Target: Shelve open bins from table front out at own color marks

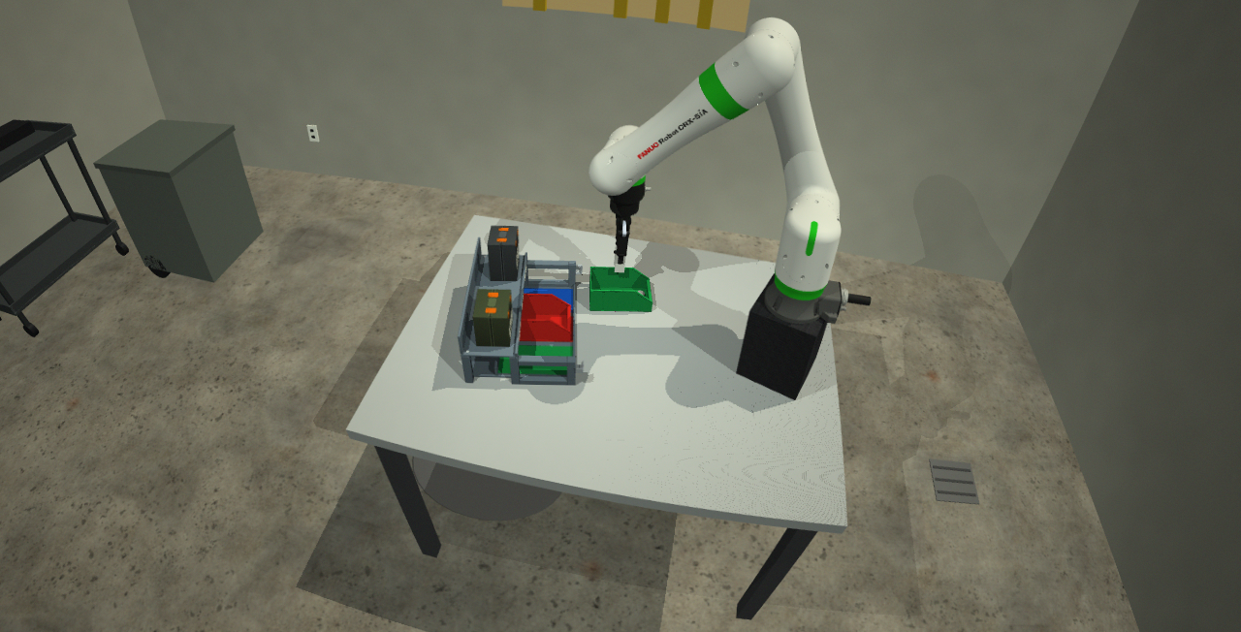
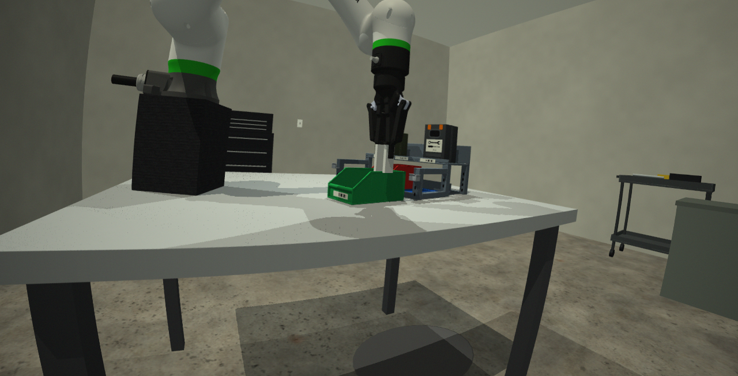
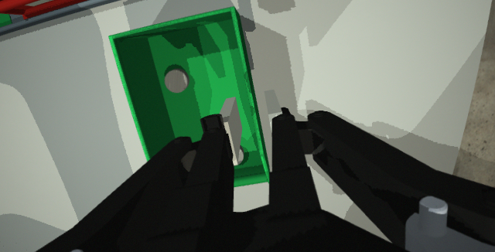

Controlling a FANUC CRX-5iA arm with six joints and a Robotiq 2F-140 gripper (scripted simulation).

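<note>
The green bin lies 70 mm below my hand, 50 mm to the left of it and 20 mm behind it. Also, from my hand: red bin (220 mm to the left, 170 mm ahead, 60 mm below).
</note>
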